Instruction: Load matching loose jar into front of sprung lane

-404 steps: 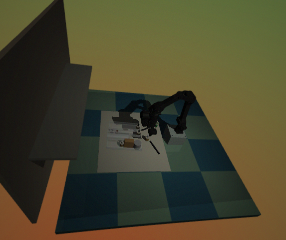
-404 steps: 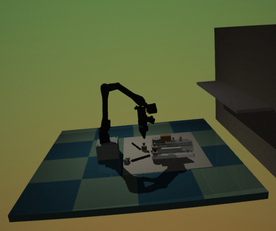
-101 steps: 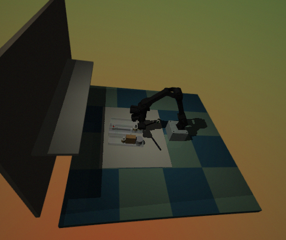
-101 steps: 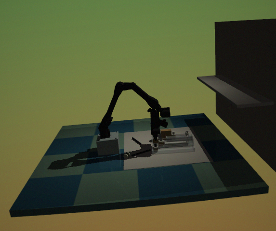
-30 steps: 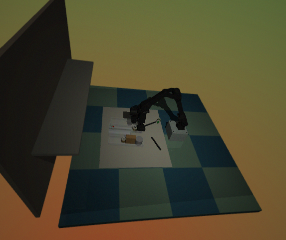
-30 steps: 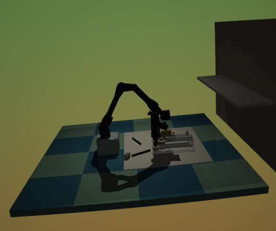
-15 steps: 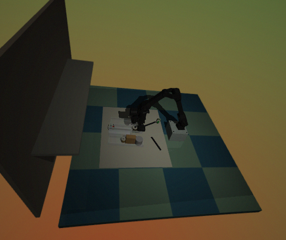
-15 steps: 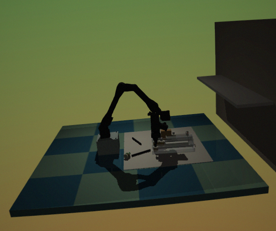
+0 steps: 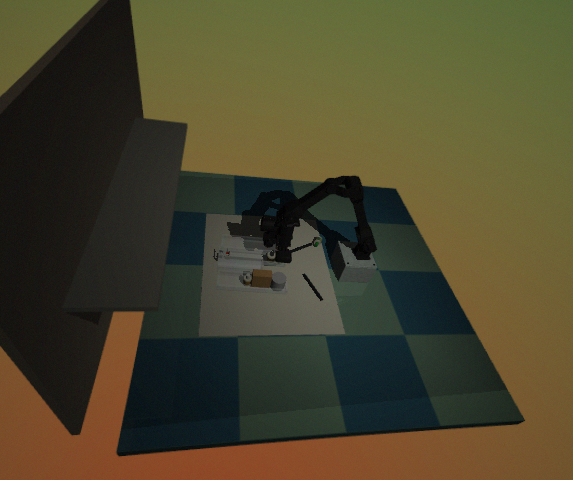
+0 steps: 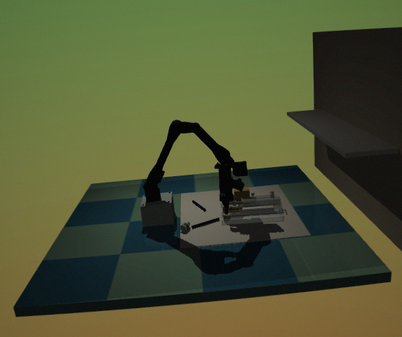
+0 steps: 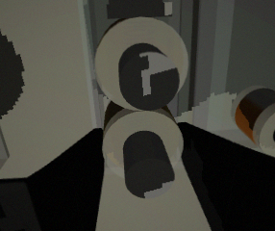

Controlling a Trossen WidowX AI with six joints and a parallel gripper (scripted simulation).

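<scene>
My gripper tip is now 140 mm short of the clear lane rack and 10 mm above it. From my gripper tip the other things lie so: wall shelf (510 mm ahead, 330 mm above, 30 mm to the right); brown box (110 mm to the left, 100 mm ahead, 10 mm above).
</scene>
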